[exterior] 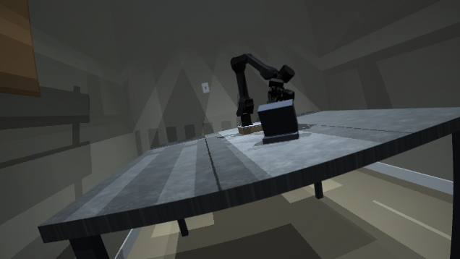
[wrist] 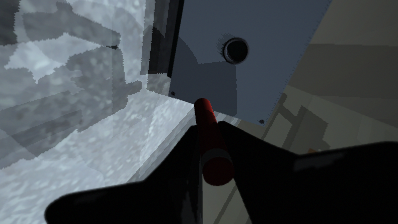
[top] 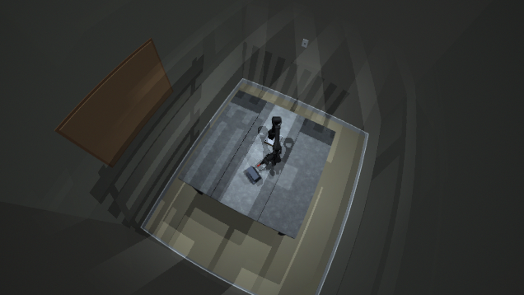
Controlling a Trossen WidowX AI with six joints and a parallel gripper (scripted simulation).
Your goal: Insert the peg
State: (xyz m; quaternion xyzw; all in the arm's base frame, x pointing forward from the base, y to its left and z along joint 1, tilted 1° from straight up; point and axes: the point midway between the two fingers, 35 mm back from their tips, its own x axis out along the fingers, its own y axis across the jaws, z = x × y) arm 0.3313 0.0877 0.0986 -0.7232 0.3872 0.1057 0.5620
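My gripper tip is now 11 cm short of the sloped panel block, 3 cm above it and 1 cm to the left of it. The rest, counted from my gripper tip: peg 1 cm to the left, 1 cm behind, 1 cm above.
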